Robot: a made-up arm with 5 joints. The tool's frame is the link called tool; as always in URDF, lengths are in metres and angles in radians. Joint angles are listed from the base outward.
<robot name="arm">
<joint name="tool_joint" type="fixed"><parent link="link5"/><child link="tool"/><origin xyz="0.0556 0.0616 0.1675" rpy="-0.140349 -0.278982 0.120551"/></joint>
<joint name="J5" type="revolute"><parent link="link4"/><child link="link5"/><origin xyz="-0.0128 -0.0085 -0.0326"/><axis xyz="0 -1 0"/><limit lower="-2.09" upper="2.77"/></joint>
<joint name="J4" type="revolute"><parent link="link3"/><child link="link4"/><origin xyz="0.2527 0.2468 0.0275"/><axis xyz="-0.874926 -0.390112 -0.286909"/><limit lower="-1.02" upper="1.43"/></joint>
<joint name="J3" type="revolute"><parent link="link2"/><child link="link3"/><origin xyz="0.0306 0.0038 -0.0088"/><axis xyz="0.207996 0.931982 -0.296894"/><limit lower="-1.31" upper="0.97"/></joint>
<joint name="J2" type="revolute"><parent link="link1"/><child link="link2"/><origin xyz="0.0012 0.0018 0.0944"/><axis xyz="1 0 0"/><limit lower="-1.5" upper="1.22"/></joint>
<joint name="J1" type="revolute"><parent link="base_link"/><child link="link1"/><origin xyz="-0.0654 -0.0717 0.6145"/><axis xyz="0 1 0"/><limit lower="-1.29" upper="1.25"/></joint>
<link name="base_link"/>
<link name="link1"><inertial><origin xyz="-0.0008 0.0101 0.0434"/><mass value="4.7"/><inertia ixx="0.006" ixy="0" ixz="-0.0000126" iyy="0.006" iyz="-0.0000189" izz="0.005"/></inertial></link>
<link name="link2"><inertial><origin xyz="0.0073 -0.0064 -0.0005"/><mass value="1.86"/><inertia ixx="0.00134" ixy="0" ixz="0" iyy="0.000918" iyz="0" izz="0.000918"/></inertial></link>
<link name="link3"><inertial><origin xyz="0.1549 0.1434 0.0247"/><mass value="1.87"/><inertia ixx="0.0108" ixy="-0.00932" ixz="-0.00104" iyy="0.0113" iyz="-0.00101" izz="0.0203"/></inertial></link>
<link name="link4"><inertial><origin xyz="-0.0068 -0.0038 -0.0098"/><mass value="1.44"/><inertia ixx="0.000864" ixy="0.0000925" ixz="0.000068" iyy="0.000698" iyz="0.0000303" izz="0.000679"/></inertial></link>
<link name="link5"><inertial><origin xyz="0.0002 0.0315 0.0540"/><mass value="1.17"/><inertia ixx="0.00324" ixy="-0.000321" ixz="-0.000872" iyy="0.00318" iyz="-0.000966" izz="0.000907"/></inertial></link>
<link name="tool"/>
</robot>
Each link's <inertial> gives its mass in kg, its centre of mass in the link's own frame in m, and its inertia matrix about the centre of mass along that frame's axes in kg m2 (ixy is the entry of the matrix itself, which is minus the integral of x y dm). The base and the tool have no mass. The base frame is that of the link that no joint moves.
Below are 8 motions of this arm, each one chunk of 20 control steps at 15 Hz.
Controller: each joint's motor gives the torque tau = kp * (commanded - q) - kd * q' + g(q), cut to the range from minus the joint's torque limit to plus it. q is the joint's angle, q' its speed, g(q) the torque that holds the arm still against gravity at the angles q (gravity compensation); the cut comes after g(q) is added. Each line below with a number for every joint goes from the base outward.
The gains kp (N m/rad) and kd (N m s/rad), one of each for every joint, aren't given. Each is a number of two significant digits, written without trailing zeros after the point. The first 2 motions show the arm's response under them.
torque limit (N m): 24 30 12 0.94 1.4
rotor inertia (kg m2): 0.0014 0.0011 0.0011 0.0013 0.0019
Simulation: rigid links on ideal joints. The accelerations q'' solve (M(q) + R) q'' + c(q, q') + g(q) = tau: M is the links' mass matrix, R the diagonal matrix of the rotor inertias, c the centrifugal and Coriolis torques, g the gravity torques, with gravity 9.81 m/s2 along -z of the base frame. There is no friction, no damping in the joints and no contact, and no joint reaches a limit. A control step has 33 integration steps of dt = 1/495 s. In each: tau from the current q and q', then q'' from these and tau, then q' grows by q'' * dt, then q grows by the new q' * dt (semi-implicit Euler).
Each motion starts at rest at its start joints. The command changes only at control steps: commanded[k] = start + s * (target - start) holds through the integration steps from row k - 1 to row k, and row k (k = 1, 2, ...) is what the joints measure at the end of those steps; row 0 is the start. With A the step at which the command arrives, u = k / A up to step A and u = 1 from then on. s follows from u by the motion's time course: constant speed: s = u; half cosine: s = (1 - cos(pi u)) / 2; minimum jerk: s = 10 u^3 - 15 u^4 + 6 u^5; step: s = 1 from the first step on.
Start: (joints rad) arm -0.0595 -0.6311 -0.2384 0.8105 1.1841
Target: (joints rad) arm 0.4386 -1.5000 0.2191 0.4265 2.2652
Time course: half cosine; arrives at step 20
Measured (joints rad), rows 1 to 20:
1: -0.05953 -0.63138 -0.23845 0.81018 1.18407
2: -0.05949 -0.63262 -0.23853 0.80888 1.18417
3: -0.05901 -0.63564 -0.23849 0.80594 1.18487
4: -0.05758 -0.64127 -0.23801 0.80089 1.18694
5: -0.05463 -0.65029 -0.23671 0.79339 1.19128
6: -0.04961 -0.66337 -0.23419 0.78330 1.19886
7: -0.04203 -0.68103 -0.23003 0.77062 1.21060
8: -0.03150 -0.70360 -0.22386 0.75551 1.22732
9: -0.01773 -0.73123 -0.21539 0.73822 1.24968
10: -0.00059 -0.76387 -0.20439 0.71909 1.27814
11: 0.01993 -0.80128 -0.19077 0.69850 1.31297
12: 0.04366 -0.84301 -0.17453 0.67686 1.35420
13: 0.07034 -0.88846 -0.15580 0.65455 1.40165
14: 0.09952 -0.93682 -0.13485 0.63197 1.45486
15: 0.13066 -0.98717 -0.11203 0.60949 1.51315
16: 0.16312 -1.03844 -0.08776 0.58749 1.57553
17: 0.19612 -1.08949 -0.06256 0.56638 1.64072
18: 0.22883 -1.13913 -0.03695 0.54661 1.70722
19: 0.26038 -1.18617 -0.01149 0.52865 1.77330
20: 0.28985 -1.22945 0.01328 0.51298 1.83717
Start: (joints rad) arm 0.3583 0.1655 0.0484 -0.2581 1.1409
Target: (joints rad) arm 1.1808 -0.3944 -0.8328 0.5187 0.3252
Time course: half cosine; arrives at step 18
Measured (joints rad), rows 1 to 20:
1: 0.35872 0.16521 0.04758 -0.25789 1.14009
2: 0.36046 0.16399 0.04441 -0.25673 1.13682
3: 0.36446 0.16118 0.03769 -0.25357 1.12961
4: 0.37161 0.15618 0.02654 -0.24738 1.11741
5: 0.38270 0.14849 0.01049 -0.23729 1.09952
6: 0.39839 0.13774 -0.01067 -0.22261 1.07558
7: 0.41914 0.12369 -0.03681 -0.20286 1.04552
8: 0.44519 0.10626 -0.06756 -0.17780 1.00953
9: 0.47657 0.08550 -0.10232 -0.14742 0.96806
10: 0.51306 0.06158 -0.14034 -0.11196 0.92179
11: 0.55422 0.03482 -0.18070 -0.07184 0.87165
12: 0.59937 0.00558 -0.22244 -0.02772 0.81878
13: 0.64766 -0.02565 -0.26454 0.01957 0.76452
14: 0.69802 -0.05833 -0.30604 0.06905 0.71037
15: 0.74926 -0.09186 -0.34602 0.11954 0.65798
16: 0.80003 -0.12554 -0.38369 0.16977 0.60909
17: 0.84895 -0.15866 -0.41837 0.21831 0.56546
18: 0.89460 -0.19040 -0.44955 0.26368 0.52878
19: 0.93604 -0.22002 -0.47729 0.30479 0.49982
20: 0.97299 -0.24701 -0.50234 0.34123 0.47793
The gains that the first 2 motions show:
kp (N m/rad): 6 7.4 2.9 0.36 0.16
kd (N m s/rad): 3.1 3.8 2.1 0.17 0.093
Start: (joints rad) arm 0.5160 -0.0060 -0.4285 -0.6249 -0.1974
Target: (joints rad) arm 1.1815 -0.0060 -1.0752 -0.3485 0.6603
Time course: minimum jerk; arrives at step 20
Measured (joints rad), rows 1 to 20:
1: 0.51607 -0.00598 -0.42857 -0.62488 -0.19736
2: 0.51659 -0.00584 -0.42909 -0.62473 -0.19699
3: 0.51821 -0.00548 -0.43069 -0.62420 -0.19565
4: 0.52175 -0.00480 -0.43411 -0.62295 -0.19238
5: 0.52804 -0.00377 -0.44008 -0.62060 -0.18608
6: 0.53786 -0.00242 -0.44922 -0.61677 -0.17567
7: 0.55181 -0.00080 -0.46197 -0.61117 -0.16024
8: 0.57031 0.00097 -0.47856 -0.60358 -0.13921
9: 0.59354 0.00279 -0.49897 -0.59392 -0.11232
10: 0.62139 0.00451 -0.52296 -0.58223 -0.07972
11: 0.65350 0.00602 -0.55009 -0.56865 -0.04188
12: 0.68927 0.00718 -0.57971 -0.55345 0.00042
13: 0.72787 0.00787 -0.61105 -0.53695 0.04618
14: 0.76829 0.00802 -0.64327 -0.51955 0.09427
15: 0.80943 0.00755 -0.67548 -0.50171 0.14348
16: 0.85014 0.00646 -0.70685 -0.48386 0.19264
17: 0.88929 0.00478 -0.73667 -0.46647 0.24064
18: 0.92593 0.00259 -0.76438 -0.44996 0.28653
19: 0.95934 0.00004 -0.78969 -0.43466 0.32953
20: 0.98917 -0.00267 -0.81261 -0.42082 0.36914

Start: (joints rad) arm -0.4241 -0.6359 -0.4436 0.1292 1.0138
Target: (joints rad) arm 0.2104 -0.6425 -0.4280 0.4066 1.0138
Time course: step
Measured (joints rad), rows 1 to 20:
1: -0.37958 -0.61510 -0.44346 0.16782 1.01247
2: -0.32091 -0.60451 -0.44750 0.19778 0.99284
3: -0.26139 -0.60221 -0.44939 0.21981 0.97414
4: -0.20472 -0.60463 -0.44830 0.23957 0.96208
5: -0.15244 -0.60961 -0.44512 0.25889 0.95719
6: -0.10511 -0.61578 -0.44093 0.27779 0.95827
7: -0.06278 -0.62228 -0.43649 0.29578 0.96368
8: -0.02528 -0.62855 -0.43231 0.31240 0.97182
9: 0.00772 -0.63427 -0.42863 0.32732 0.98135
10: 0.03656 -0.63926 -0.42556 0.34044 0.99119
11: 0.06163 -0.64344 -0.42311 0.35175 1.00060
12: 0.08332 -0.64682 -0.42123 0.36137 1.00908
13: 0.10201 -0.64944 -0.41986 0.36945 1.01634
14: 0.11805 -0.65138 -0.41894 0.37617 1.02227
15: 0.13177 -0.65272 -0.41837 0.38170 1.02688
16: 0.14349 -0.65355 -0.41811 0.38623 1.03025
17: 0.15346 -0.65397 -0.41808 0.38991 1.03253
18: 0.16194 -0.65404 -0.41823 0.39288 1.03387
19: 0.16914 -0.65386 -0.41852 0.39528 1.03443
20: 0.17524 -0.65348 -0.41892 0.39720 1.03437

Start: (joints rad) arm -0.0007 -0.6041 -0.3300 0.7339 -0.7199
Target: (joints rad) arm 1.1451 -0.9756 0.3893 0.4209 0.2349
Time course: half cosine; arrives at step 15
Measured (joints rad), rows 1 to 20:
1: -0.00010 -0.60388 -0.32983 0.73370 -0.71952
2: 0.00260 -0.60327 -0.32904 0.73271 -0.71768
3: 0.00923 -0.60258 -0.32700 0.73020 -0.71285
4: 0.02163 -0.60242 -0.32292 0.72552 -0.70340
5: 0.04135 -0.60355 -0.31591 0.71815 -0.68797
6: 0.06956 -0.60674 -0.30506 0.70771 -0.66582
7: 0.10690 -0.61268 -0.28954 0.69407 -0.63695
8: 0.15342 -0.62190 -0.26867 0.67737 -0.60215
9: 0.20859 -0.63474 -0.24212 0.65805 -0.56282
10: 0.27137 -0.65136 -0.20989 0.63681 -0.52073
11: 0.34025 -0.67167 -0.17247 0.61456 -0.47769
12: 0.41340 -0.69537 -0.13078 0.59236 -0.43522
13: 0.48878 -0.72190 -0.08610 0.57131 -0.39438
14: 0.56417 -0.75045 -0.03995 0.55253 -0.35569
15: 0.63729 -0.77995 0.00602 0.53706 -0.31920
16: 0.70622 -0.80906 0.05040 0.52530 -0.28444
17: 0.76977 -0.83653 0.09219 0.51668 -0.25055
18: 0.82734 -0.86159 0.13072 0.51036 -0.21673
19: 0.87870 -0.88381 0.16560 0.50560 -0.18252
20: 0.92388 -0.90305 0.19673 0.50183 -0.14786

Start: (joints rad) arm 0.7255 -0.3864 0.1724 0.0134 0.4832
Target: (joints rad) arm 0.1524 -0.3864 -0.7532 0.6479 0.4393
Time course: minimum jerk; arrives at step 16
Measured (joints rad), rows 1 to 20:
1: 0.72545 -0.38646 0.17233 0.01350 0.48313
2: 0.72506 -0.38688 0.17178 0.01435 0.48261
3: 0.72372 -0.38802 0.16996 0.01736 0.48117
4: 0.72058 -0.39019 0.16579 0.02433 0.47849
5: 0.71465 -0.39348 0.15806 0.03696 0.47450
6: 0.70495 -0.39781 0.14559 0.05652 0.46938
7: 0.69063 -0.40284 0.12739 0.08356 0.46351
8: 0.67107 -0.40812 0.10280 0.11790 0.45736
9: 0.64602 -0.41304 0.07159 0.15856 0.45139
10: 0.61567 -0.41697 0.03403 0.20389 0.44594
11: 0.58064 -0.41930 -0.00916 0.25179 0.44117
12: 0.54202 -0.41958 -0.05680 0.29990 0.43703
13: 0.50124 -0.41754 -0.10741 0.34591 0.43328
14: 0.45995 -0.41321 -0.15934 0.38780 0.42954
15: 0.41974 -0.40694 -0.21099 0.42415 0.42544
16: 0.38193 -0.39939 -0.26099 0.45438 0.42066
17: 0.34730 -0.39139 -0.30845 0.47896 0.41502
18: 0.31621 -0.38366 -0.35286 0.49894 0.40881
19: 0.28879 -0.37668 -0.39396 0.51541 0.40258
20: 0.26494 -0.37074 -0.43165 0.52922 0.39693

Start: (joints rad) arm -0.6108 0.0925 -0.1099 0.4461 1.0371
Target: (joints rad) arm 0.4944 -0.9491 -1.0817 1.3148 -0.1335
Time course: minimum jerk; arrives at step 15
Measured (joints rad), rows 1 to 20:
1: -0.61063 0.09233 -0.11024 0.44620 1.03667
2: -0.60939 0.09104 -0.11267 0.44701 1.03350
3: -0.60543 0.08687 -0.11985 0.44978 1.02372
4: -0.59672 0.07769 -0.13434 0.45622 1.00319
5: -0.58111 0.06153 -0.15795 0.46822 0.96859
6: -0.55666 0.03690 -0.19131 0.48753 0.91795
7: -0.52193 0.00301 -0.23379 0.51554 0.85090
8: -0.47617 -0.04023 -0.28357 0.55307 0.76855
9: -0.41945 -0.09224 -0.33789 0.60026 0.67333
10: -0.35273 -0.15193 -0.39348 0.65648 0.56880
11: -0.27795 -0.21777 -0.44699 0.72027 0.45962
12: -0.19793 -0.28792 -0.49560 0.78916 0.35148
13: -0.11621 -0.36024 -0.53757 0.85974 0.25084
14: -0.03654 -0.43238 -0.57264 0.92805 0.16416
15: 0.03789 -0.50204 -0.60206 0.99055 0.09626
16: 0.10518 -0.56734 -0.62814 1.04532 0.04846
17: 0.16460 -0.62703 -0.65309 1.09172 0.01893
18: 0.21620 -0.68038 -0.67828 1.13000 0.00414
19: 0.26050 -0.72710 -0.70423 1.16092 -0.00013
20: 0.29824 -0.76732 -0.73087 1.18557 0.00196

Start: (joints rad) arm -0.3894 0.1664 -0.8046 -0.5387 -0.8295
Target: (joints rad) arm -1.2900 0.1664 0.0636 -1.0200 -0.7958
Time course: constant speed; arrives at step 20
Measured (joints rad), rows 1 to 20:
1: -0.39329 0.16549 -0.79990 -0.54116 -0.82987
2: -0.40128 0.16409 -0.79099 -0.54628 -0.83164
3: -0.41322 0.16253 -0.77852 -0.55379 -0.83467
4: -0.42889 0.16101 -0.76302 -0.56342 -0.83848
5: -0.44803 0.15965 -0.74491 -0.57494 -0.84254
6: -0.47035 0.15852 -0.72455 -0.58813 -0.84643
7: -0.49556 0.15766 -0.70222 -0.60279 -0.84982
8: -0.52337 0.15708 -0.67815 -0.61874 -0.85253
9: -0.55351 0.15677 -0.65253 -0.63582 -0.85443
10: -0.58570 0.15672 -0.62552 -0.65388 -0.85550
11: -0.61972 0.15688 -0.59726 -0.67282 -0.85575
12: -0.65534 0.15724 -0.56786 -0.69250 -0.85523
13: -0.69236 0.15776 -0.53742 -0.71284 -0.85400
14: -0.73059 0.15840 -0.50603 -0.73375 -0.85216
15: -0.76988 0.15913 -0.47377 -0.75516 -0.84980
16: -0.81007 0.15993 -0.44071 -0.77699 -0.84700
17: -0.85106 0.16077 -0.40691 -0.79919 -0.84385
18: -0.89272 0.16162 -0.37242 -0.82170 -0.84043
19: -0.93495 0.16247 -0.33730 -0.84449 -0.83681
20: -0.97767 0.16330 -0.30158 -0.86750 -0.83307

